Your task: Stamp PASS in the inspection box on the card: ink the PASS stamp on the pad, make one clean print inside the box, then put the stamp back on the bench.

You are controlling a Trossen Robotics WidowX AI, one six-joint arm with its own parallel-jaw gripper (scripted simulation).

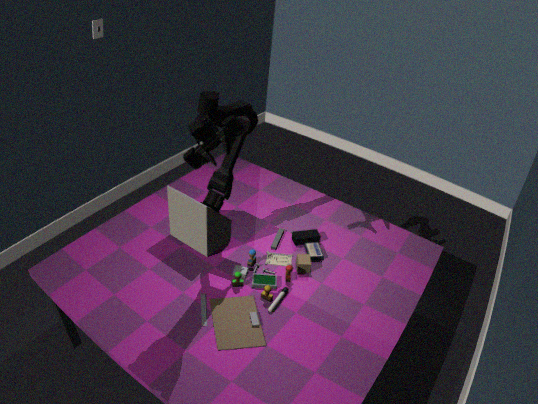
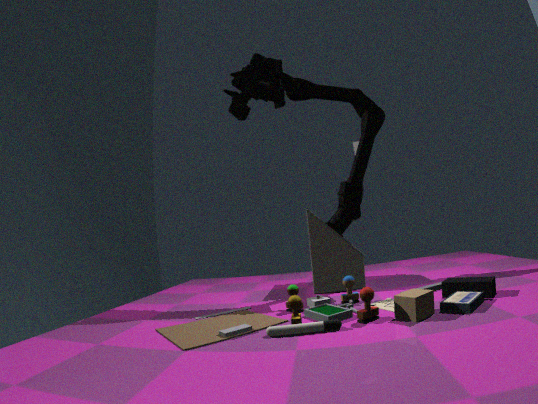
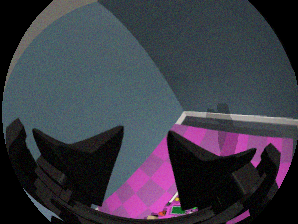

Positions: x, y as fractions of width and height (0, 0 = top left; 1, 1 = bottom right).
Scene:
My gripper shows in image 1 (0.41, 0.39), in image 2 (0.42, 0.21) and in image 3 (0.49, 0.59). A brown clipboard shows in image 1 (0.44, 0.80) and in image 2 (0.36, 0.83); in image 3 it is hidden by my gripper.

